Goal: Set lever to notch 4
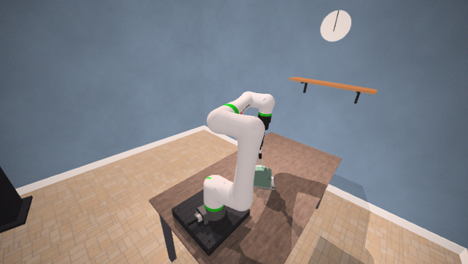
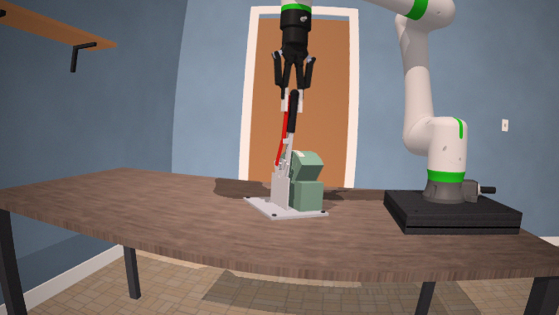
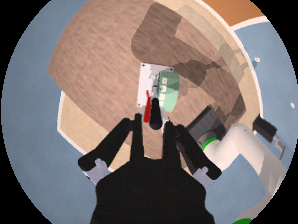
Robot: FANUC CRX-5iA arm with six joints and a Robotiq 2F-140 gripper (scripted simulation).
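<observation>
Right now my hand is 11 cm above the red bar and 2 cm short of it.
</observation>
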